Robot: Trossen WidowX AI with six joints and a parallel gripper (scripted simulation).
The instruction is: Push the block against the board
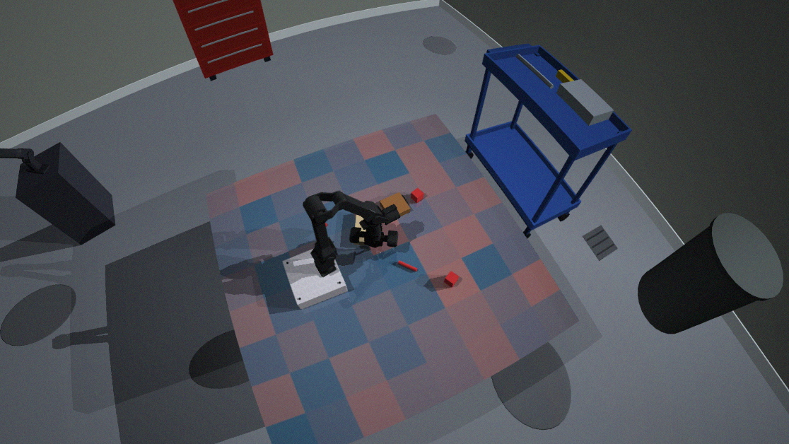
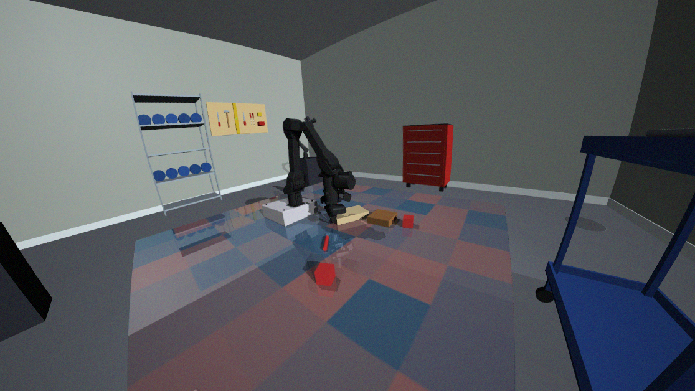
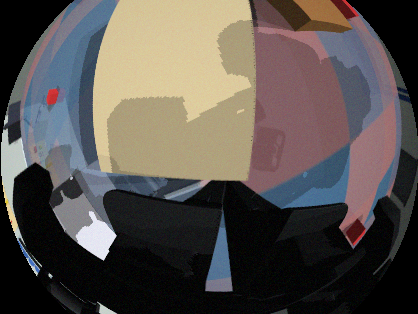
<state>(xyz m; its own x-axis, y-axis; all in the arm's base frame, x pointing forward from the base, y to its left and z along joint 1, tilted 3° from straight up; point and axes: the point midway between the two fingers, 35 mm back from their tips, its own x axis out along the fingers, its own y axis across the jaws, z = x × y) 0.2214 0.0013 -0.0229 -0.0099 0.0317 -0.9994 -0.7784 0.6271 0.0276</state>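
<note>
My gripper tip is 9 cm to the right of the board, 2 cm short of it and 1 cm below it. Round my gripper tip: red stick: 14 cm to the right, 7 cm ahead; then square block: 18 cm ahead, 12 cm to the left, 1 cm above; then tiny red piece: 21 cm to the left, 13 cm behind.
</note>
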